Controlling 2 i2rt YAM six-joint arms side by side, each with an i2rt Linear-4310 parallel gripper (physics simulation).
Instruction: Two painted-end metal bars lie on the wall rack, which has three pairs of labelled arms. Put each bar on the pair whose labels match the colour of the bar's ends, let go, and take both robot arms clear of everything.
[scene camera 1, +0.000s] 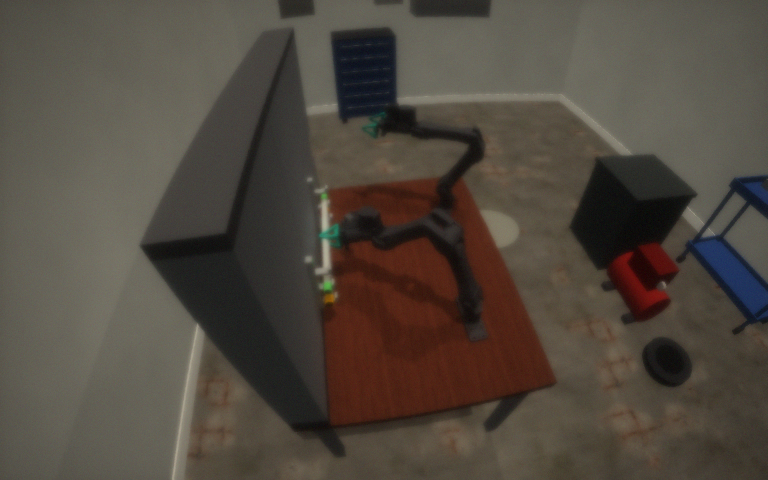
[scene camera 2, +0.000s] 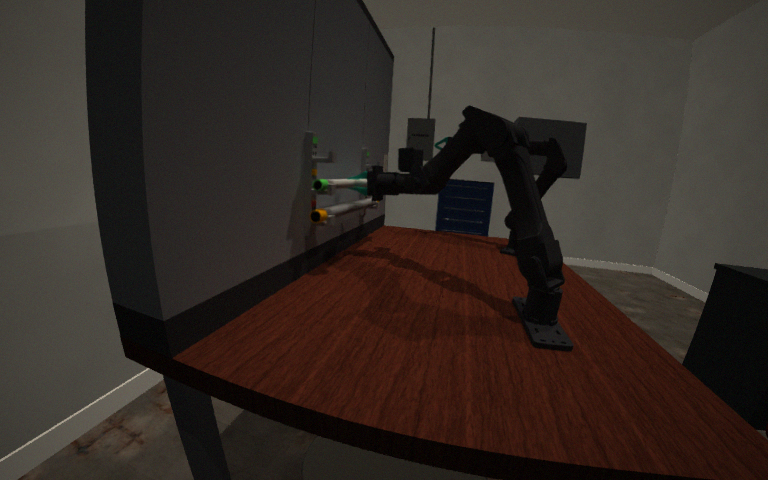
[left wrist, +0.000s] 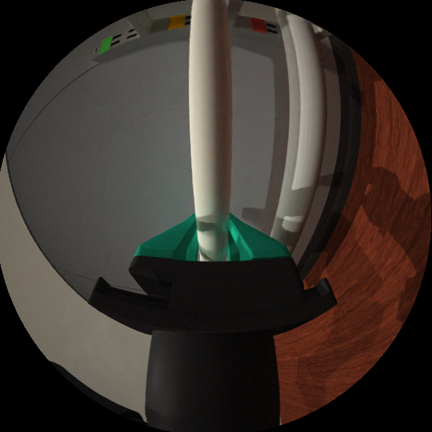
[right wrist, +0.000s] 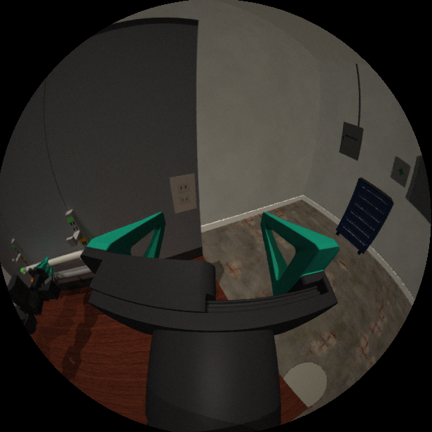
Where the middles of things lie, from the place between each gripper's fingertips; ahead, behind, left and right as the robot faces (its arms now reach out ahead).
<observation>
My left gripper is now 20 mm past the green-ended bar (left wrist: 210, 90).
Now: the green-ended bar 15 cm ahead of my right hand, 54 cm to the left of it and 17 cm below it.
</observation>
